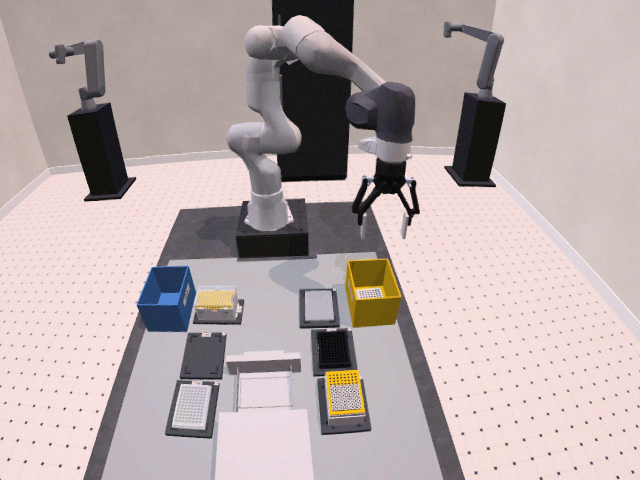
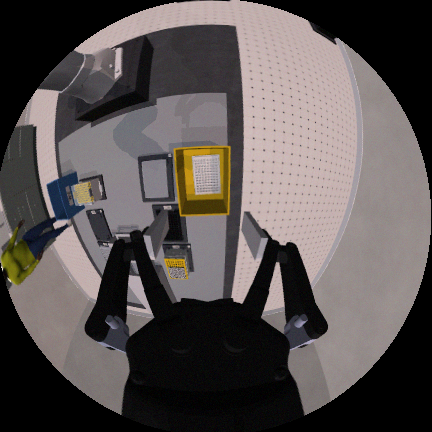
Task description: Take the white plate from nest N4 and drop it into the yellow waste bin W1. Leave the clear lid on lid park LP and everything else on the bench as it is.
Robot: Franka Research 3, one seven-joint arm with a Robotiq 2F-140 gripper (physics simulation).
Note:
I see my gripper point(image 1: 382, 236), a flat lid point(image 1: 318, 304), a yellow-topped rack point(image 1: 345, 406) and a black plate point(image 1: 333, 348).
The flat lid shows as well in image 2 point(image 2: 154, 175). My gripper also shows in image 2 point(image 2: 205, 219).

